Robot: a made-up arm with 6 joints. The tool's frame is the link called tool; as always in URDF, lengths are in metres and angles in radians. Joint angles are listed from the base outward.
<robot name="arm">
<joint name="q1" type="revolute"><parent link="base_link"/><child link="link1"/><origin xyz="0.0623 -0.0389 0.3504" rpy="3.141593 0 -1.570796"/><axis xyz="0 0 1"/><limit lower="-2.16" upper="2.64"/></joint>
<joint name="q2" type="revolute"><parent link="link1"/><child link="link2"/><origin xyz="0.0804 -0.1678 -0.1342" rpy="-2.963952 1.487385 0"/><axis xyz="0 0 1"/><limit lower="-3" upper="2.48"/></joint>
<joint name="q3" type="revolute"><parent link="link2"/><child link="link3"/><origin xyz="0.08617 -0.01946 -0.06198" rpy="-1.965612 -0.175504 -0.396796"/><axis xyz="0 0 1"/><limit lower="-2.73" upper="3.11"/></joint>
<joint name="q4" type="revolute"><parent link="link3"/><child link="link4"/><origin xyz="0.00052 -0.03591 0.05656" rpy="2.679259 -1.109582 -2.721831"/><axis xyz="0 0 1"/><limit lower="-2.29" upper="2.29"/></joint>
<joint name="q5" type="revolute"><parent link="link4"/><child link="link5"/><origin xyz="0.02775 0.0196 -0.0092" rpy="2.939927 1.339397 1.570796"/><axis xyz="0 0 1"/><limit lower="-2.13" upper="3.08"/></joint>
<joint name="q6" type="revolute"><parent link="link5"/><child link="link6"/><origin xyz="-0.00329 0.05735 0.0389" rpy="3.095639 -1.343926 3.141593"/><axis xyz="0 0 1"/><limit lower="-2.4" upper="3.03"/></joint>
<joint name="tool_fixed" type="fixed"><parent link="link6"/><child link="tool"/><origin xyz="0.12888 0.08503 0.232" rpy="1.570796 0 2.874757"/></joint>
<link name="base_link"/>
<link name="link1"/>
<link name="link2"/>
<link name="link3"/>
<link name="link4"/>
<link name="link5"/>
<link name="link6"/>
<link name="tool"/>
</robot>
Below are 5 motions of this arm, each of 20 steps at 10 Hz.
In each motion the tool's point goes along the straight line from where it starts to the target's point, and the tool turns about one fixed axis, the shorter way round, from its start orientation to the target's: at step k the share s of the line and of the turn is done. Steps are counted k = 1, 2, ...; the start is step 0. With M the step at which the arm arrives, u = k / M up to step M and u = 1 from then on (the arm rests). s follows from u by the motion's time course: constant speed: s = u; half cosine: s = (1 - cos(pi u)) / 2; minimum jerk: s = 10 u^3 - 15 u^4 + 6 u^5.
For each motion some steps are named. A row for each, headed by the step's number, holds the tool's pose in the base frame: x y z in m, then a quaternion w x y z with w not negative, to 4 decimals.
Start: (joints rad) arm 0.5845 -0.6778 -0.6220 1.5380 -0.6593 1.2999
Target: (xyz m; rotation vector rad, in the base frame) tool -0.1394 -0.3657 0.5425 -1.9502 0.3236 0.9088
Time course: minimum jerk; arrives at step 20
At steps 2, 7, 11, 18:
2: -0.2169 -0.3139 0.5279 0.4785 -0.7752 0.0951 0.4015
7: -0.1992 -0.3257 0.5313 0.4754 -0.7796 0.1035 0.3943
11: -0.1712 -0.3444 0.5365 0.4703 -0.7864 0.1167 0.3830
18: -0.1401 -0.3653 0.5424 0.4645 -0.7937 0.1314 0.3702

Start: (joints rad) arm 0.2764 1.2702 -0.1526 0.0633 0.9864 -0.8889
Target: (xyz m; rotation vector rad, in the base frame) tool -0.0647 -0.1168 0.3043 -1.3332 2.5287 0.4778
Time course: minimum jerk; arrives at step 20
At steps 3, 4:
3: 0.1565 -0.0167 0.5156 0.1257 -0.4176 0.7914 0.4283
4: 0.1494 -0.0199 0.5088 0.1258 -0.4193 0.7948 0.4202

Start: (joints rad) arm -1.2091 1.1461 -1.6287 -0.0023 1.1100 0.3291
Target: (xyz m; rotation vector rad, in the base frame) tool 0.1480 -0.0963 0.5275 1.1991 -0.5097 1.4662
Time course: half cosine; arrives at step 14
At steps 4, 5, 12, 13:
4: 0.3318 -0.1038 0.5694 0.4634 0.5827 0.0846 0.6623
5: 0.3103 -0.1029 0.5645 0.4770 0.5771 0.0493 0.6611
12: 0.1592 -0.0968 0.5301 0.5524 0.5142 -0.1979 0.6256
13: 0.1508 -0.0964 0.5281 0.5554 0.5095 -0.2114 0.6223

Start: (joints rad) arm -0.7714 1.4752 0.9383 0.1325 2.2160 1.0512
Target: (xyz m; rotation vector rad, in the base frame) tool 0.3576 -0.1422 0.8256 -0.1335 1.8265 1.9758
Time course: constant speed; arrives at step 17
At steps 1, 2, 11, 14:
1: 0.2941 0.0393 0.7427 0.5440 0.6422 -0.1577 -0.5164
2: 0.2980 0.0280 0.7479 0.5083 0.6247 -0.2050 -0.5562
11: 0.3338 -0.0741 0.7945 0.0904 0.3322 -0.5533 -0.7585
14: 0.3457 -0.1082 0.8101 0.0674 -0.1950 0.6223 0.7551

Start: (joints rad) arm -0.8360 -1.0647 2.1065 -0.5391 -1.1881 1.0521
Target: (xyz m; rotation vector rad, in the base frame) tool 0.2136 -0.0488 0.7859 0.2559 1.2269 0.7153
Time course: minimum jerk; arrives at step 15
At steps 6, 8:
6: 0.2943 -0.2211 0.8202 0.5636 0.2173 0.4640 0.6480
8: 0.2654 -0.1593 0.8079 0.6428 0.1846 0.5085 0.5423

